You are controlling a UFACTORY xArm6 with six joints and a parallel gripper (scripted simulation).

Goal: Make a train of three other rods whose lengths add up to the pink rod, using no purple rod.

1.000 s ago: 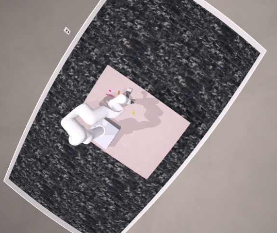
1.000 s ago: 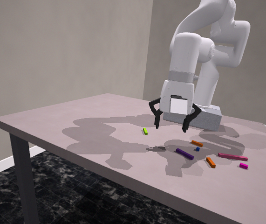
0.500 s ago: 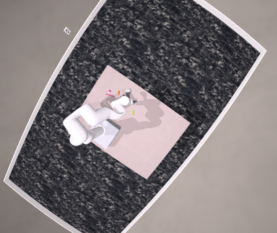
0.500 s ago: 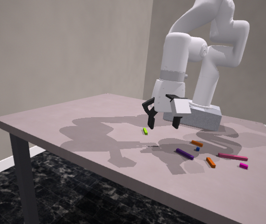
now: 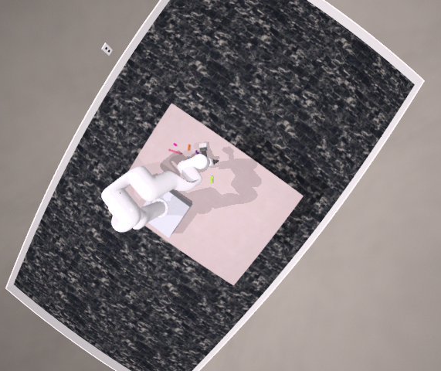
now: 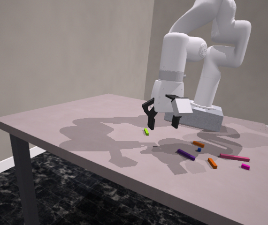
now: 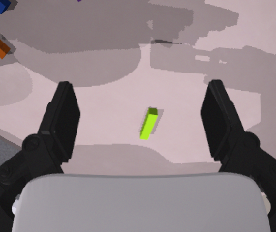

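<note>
My gripper is now 50 mm past the blue rod, 120 mm to the right of it and 70 mm above it. Round my hand: lime rod 60 mm behind, 90 mm to the right, 70 mm below; purple rod 10 mm ahead, 90 mm to the left, 70 mm below; pink rod 80 mm behind, 230 mm to the left, 70 mm below.
</note>
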